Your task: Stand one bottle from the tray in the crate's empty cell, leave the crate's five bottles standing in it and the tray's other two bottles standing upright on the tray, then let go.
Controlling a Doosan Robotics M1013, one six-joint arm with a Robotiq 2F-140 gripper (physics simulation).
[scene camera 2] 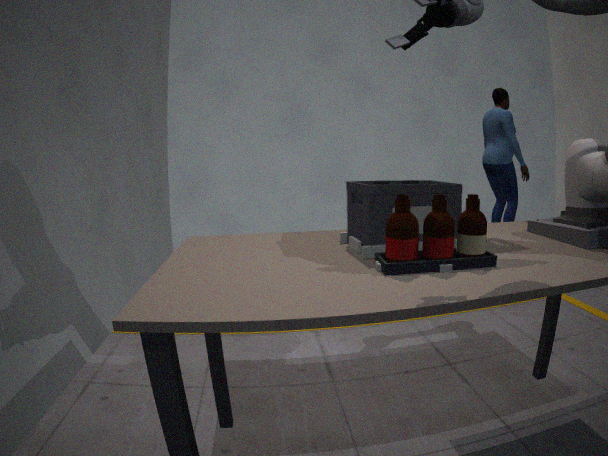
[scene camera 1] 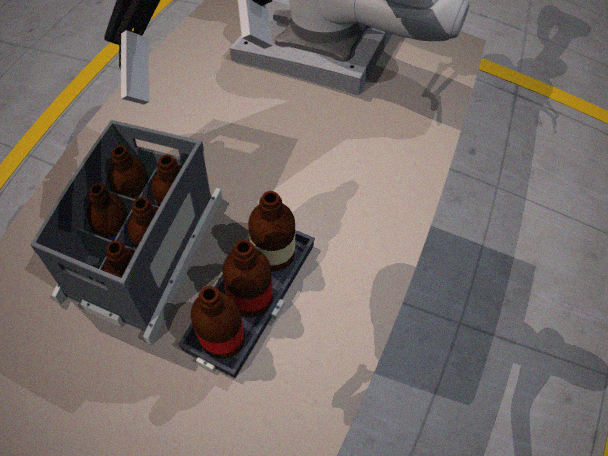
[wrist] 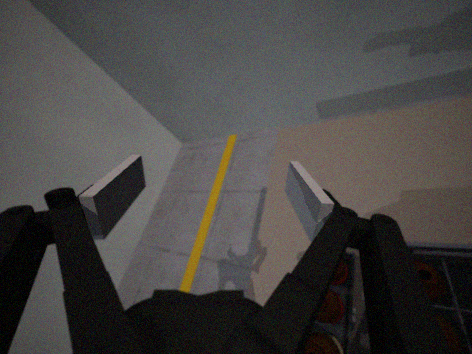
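Pixels of known places: gripper, fingertip midpoint: (scene camera 2: 403, 23) (scene camera 1: 190, 72) (wrist: 216, 173); arm's base at its link origin: (scene camera 2: 586, 223) (scene camera 1: 325, 32).
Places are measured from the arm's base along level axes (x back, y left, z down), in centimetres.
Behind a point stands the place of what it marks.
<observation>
The grey crate (scene camera 1: 102, 295) @(x -79.4, y -3.8, z -3.6 cm) (scene camera 2: 367, 215) @(x -78.7, y 1.4, z -4.9 cm) (wrist: 440, 246) @(x -79.0, y -4.7, z -12.3 cm) holds five upright brown bottles; its empty cell (scene camera 1: 75, 245) @(x -73.2, y -15.5, z -1.3 cm) is at the near left in scene camera 1. Beside it, the dark tray (scene camera 1: 306, 244) @(x -52.2, y 19.1, z 4.6 cm) (scene camera 2: 420, 268) @(x -71.2, y 19.5, z 4.2 cm) bears three upright bottles in a row: a cream-labelled bottle (scene camera 1: 272, 232) @(x -58.6, y 16.1, z -6.1 cm) (scene camera 2: 472, 235) @(x -57.7, y 18.0, z -2.0 cm) at the robot-base end, a middle red-labelled bottle (scene camera 1: 247, 277) @(x -67.3, y 16.4, z -6.6 cm) (scene camera 2: 439, 235) @(x -66.5, y 18.5, z -2.5 cm), and another red-labelled bottle (scene camera 1: 216, 320) @(x -75.5, y 15.7, z -6.9 cm) (scene camera 2: 401, 235) @(x -75.2, y 17.7, z -2.8 cm) at the far end. My gripper (scene camera 1: 196, 57) @(x -72.3, y 16.5, z -49.3 cm) (scene camera 2: 411, 21) @(x -72.3, y 16.5, z -49.3 cm) (wrist: 216, 173) @(x -72.3, y 16.5, z -49.3 cm) is open and empty, tilted, high above the table and apart from crate and bottles.
A pale rail (scene camera 1: 183, 258) @(x -64.9, y 2.3, z 2.2 cm) runs along the crate's tray side, and a small pale block (scene camera 1: 102, 312) @(x -80.4, y -5.4, z 2.2 cm) sits at its near end. The robot base (scene camera 1: 300, 70) @(x -13.1, y -0.2, z 2.7 cm) (scene camera 2: 570, 232) @(x -13.0, y 5.3, z 1.6 cm) stands on the table (scene camera 1: 350, 200) @(x -39.9, y 22.2, z 5.2 cm) (scene camera 2: 250, 280) @(x -106.5, y 17.4, z 5.2 cm). A person (scene camera 2: 500, 137) stands behind the table.
</observation>
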